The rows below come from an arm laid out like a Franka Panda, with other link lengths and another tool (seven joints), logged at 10 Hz.
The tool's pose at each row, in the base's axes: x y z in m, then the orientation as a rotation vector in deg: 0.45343 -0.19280 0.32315 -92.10 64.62 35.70; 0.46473 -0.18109 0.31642 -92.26 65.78 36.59; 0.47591 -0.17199 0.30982 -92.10 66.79 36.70; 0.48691 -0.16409 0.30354 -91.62 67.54 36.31; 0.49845 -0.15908 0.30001 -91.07 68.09 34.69; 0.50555 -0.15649 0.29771 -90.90 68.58 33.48; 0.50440 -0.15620 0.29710 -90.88 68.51 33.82; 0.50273 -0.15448 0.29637 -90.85 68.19 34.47; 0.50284 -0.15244 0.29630 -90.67 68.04 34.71; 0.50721 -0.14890 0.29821 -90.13 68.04 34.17; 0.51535 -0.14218 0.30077 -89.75 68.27 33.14; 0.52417 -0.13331 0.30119 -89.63 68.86 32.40; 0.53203 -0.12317 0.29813 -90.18 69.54 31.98; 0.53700 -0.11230 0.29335 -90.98 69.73 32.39; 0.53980 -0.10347 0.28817 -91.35 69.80 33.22
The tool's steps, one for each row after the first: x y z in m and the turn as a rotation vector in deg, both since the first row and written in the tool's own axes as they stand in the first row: 0.00616 -0.00746 0.01471 -0.63 0.36 1.14; 0.01311 -0.01479 0.02693 -0.60 0.84 1.89; 0.02014 -0.02207 0.03790 -0.05 1.26 2.31; 0.02617 -0.03098 0.04533 1.20 2.09 2.04; 0.03016 -0.03638 0.04949 1.94 2.87 1.83; 0.03007 -0.03509 0.04980 1.78 2.66 1.95; 0.02935 -0.03332 0.05142 1.48 2.15 2.06; 0.02872 -0.03345 0.05336 1.50 1.87 2.13; 0.02771 -0.03831 0.05662 2.20 1.88 2.01; 0.02662 -0.04694 0.06313 3.02 2.33 1.77; 0.02681 -0.05528 0.07246 3.47 2.98 1.84; 0.02903 -0.06125 0.08401 3.23 3.84 1.94; 0.03119 -0.06389 0.09642 2.38 4.12 2.05; 0.03349 -0.06435 0.10677 1.67 3.93 2.39
